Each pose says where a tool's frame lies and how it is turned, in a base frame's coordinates. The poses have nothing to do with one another.
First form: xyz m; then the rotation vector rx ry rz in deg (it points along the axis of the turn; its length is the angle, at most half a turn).
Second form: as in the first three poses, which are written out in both.
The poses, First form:
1: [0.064, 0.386, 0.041, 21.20, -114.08, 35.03]
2: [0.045, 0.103, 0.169, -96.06, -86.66, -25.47]
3: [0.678, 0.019, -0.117, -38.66, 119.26, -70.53]
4: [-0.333, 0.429, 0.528, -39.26, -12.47, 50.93]
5: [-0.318, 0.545, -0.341, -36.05, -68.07, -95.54]
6: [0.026, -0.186, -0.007, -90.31, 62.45, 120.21]
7: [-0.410, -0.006, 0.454, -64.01, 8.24, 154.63]
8: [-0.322, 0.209, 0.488, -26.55, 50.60, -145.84]
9: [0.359, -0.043, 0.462, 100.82, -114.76, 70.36]
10: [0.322, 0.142, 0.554, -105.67, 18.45, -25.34]
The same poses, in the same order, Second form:
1: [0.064, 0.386, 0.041, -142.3, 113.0, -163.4]
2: [0.045, 0.103, 0.169, 108.7, 127.2, -155.4]
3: [0.678, 0.019, -0.117, -38.4, 111.9, -74.3]
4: [-0.333, 0.429, 0.528, 134.2, 39.8, -81.0]
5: [-0.318, 0.545, -0.341, 97.1, 66.9, 153.0]
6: [0.026, -0.186, -0.007, 133.8, 83.6, 23.1]
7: [-0.410, -0.006, 0.454, 165.9, 45.0, 0.6]
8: [-0.322, 0.209, 0.488, -49.8, 41.9, -105.2]
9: [0.359, -0.043, 0.462, -62.6, 129.2, -145.2]
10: [0.322, 0.142, 0.554, 61.8, 105.9, -98.3]
